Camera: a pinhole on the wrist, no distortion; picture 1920 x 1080 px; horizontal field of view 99.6 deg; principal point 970.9 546.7 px. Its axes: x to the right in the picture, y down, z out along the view. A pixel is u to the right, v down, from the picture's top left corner.
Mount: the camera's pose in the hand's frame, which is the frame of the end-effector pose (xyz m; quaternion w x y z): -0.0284 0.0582 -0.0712 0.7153 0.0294 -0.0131 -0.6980
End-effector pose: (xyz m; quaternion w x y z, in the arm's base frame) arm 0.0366 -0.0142 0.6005 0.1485 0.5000 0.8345 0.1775
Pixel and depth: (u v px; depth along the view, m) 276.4 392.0 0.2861
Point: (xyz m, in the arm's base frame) 0.4076 0.0525 0.5458
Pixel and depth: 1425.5 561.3 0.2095
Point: 0.0598 -0.0525 0.4535
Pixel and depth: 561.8 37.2 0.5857
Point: 0.7065 -0.1847 0.3340
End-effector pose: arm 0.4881 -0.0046 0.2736 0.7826 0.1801 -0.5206 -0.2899
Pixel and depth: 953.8 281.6 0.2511
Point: 0.3061 0.1219 0.2855
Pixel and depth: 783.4 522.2 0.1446
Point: 0.4317 0.0915 0.3239
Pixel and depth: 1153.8 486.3 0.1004
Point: 0.4591 0.0478 0.2746
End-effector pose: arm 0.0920 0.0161 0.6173 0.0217 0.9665 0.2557 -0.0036
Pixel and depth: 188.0 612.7 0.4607
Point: 0.3113 -0.4437 0.2373
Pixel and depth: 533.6 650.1 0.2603
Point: 0.1757 -0.1671 0.4318
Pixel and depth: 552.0 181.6 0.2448
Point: 0.0440 -0.2214 0.4581
